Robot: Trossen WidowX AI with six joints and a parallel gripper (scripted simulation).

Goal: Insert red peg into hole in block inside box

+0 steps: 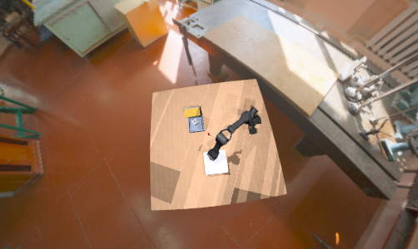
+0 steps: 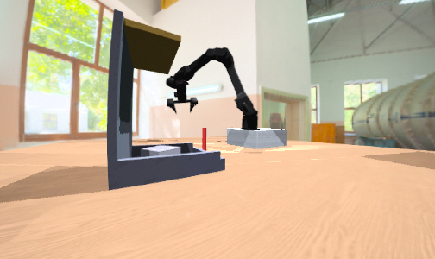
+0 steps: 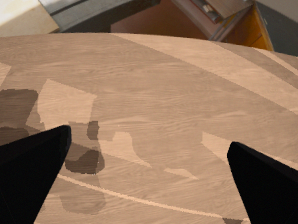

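Now: gripper tip 20 mm short of the red peg, 430 mm to the right of it and 140 mm above it. The rest, counted from my gripper tip: back wall: 230 mm ahead, 560 mm to the left, 60 mm below; yellow-brown roof: 190 mm ahead, 560 mm to the left, 40 mm above.
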